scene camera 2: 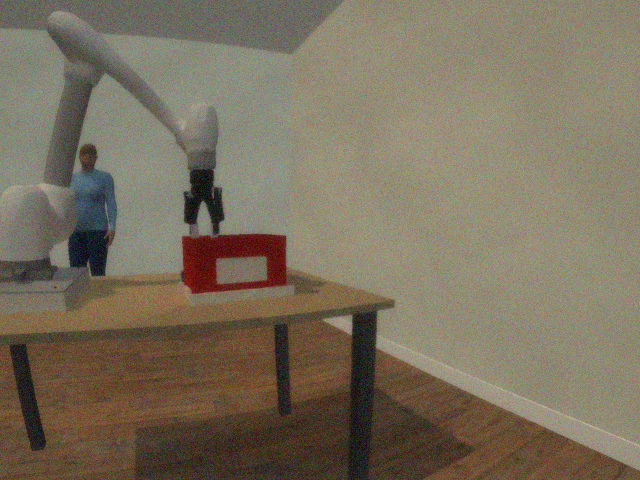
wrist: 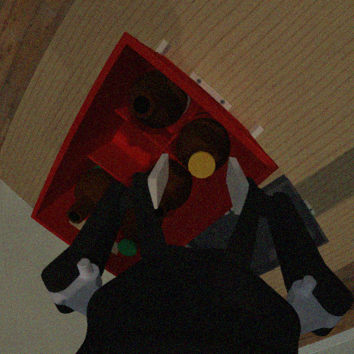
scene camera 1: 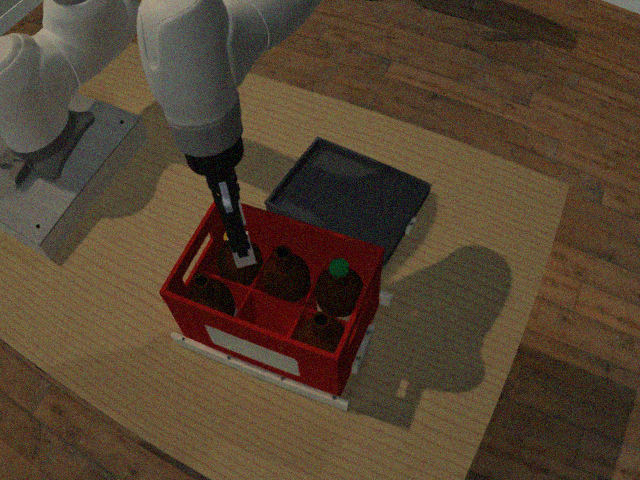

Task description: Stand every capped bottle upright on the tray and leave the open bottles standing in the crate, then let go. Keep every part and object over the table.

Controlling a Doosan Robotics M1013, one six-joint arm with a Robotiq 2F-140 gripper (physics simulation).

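Places are measured from the arm's base along level axes (x ahead, y left, z up), in centimetres.
Pixels of known places: gripper, fingertip midpoint: [scene camera 1: 241, 243]; arm's base at its link origin: [scene camera 2: 26, 275] [scene camera 1: 46, 141].
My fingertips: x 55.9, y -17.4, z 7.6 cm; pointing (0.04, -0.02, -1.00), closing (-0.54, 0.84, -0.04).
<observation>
Ahead of a thing's pixels: the offset from my fingertips to its top centre. "pt": to the spot under its first point.
The red crate @(dx +6.9, dy -4.8, dz +3.1 cm) [scene camera 1: 320, 373] [scene camera 2: 199, 258] [wrist: 210, 107] holds two capped bottles and several open ones, all standing. The yellow-capped bottle @(dx -1.1, dy -0.2, dz +1.9 cm) [scene camera 1: 225, 264] [wrist: 202, 135] is in the back left compartment in scene camera 1. The green-capped bottle @(dx +15.7, dy -0.9, dz +1.9 cm) [scene camera 1: 338, 295] is back right; its green cap [wrist: 127, 247] shows in the wrist view. Open bottles @(dx +7.1, dy -0.8, dz +1.9 cm) [scene camera 1: 284, 281] @(dx -2.7, dy -8.7, dz +1.9 cm) [scene camera 1: 214, 295] @(dx +15.7, dy -9.7, dz +1.9 cm) [scene camera 1: 321, 330] are back middle, front left and front right. My gripper [scene camera 1: 241, 254] [scene camera 2: 204, 230] [wrist: 197, 167] is open, pointing down, fingertips either side of the yellow cap in the wrist view, holding nothing. The dark tray @(pt dx +9.7, dy +24.6, dz -13.9 cm) [scene camera 1: 346, 191] [wrist: 300, 220] bears no bottle.
The tray lies behind the crate in scene camera 1. White strips @(pt dx +6.4, dy -14.4, dz -11.4 cm) [scene camera 1: 258, 367] [scene camera 2: 242, 296] [wrist: 211, 91] line the crate's base. The front middle compartment has no bottle. The table's edge [scene camera 2: 356, 306] runs beyond the crate. A person [scene camera 2: 93, 201] stands behind the table.
</observation>
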